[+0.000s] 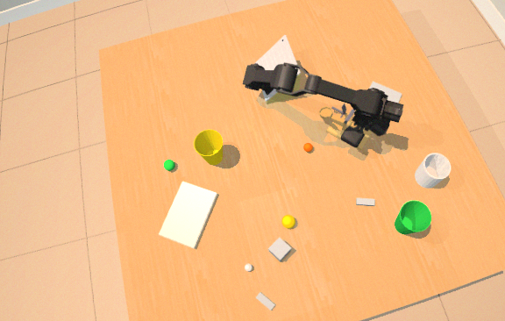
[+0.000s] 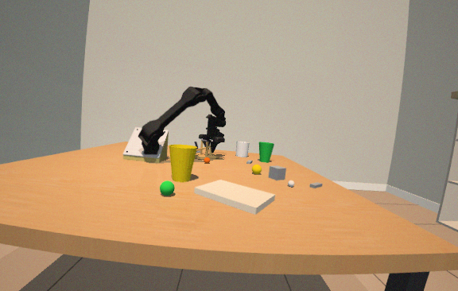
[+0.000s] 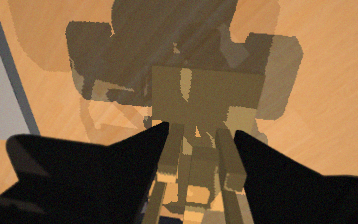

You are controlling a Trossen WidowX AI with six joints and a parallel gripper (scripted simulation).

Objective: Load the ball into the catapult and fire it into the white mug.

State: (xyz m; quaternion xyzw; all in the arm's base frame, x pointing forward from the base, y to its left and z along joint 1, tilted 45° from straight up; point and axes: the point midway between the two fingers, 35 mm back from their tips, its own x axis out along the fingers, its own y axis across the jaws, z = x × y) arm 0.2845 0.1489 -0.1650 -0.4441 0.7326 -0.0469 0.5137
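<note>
Right now my gripper tip is 1 cm past the orange ball, 18 cm to the left of it and 2 cm above it. Round my gripper tip: green cup: 35 cm ahead, 2 cm to the left; then white mug: 22 cm ahead, 17 cm to the left; then wooden catapult: 6 cm behind, 3 cm to the right, 2 cm above.
</note>
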